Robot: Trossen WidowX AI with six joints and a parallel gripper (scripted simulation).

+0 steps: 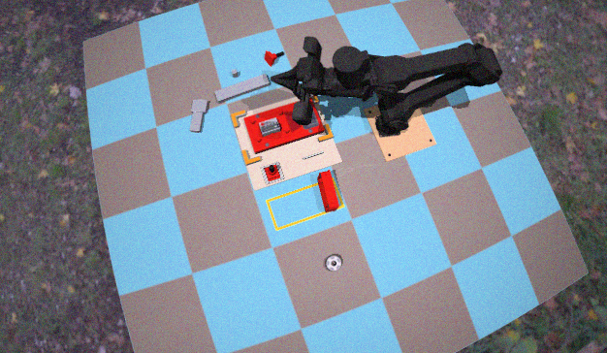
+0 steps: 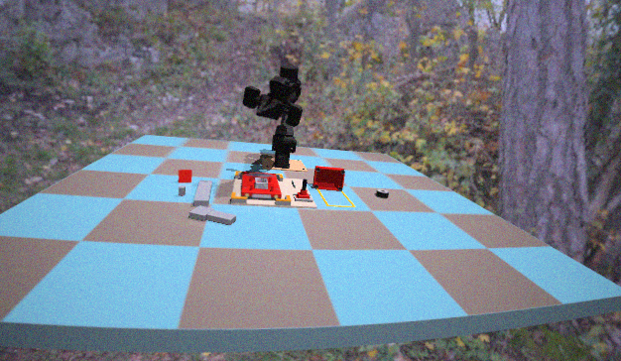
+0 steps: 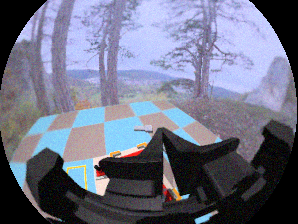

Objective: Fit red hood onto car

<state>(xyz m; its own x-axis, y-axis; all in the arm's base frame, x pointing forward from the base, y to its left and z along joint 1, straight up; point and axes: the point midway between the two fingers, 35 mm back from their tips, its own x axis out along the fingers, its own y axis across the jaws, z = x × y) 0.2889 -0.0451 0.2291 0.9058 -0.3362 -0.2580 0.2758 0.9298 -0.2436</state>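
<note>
The red hood is 230 mm to the left of my gripper tip, 190 mm below it and 110 mm behind it. Round my gripper tip: beige jig 210 mm below, 50 mm to the left, 10 mm behind; then grey engine block 200 mm below, 30 mm to the left, 10 mm ahead.
</note>
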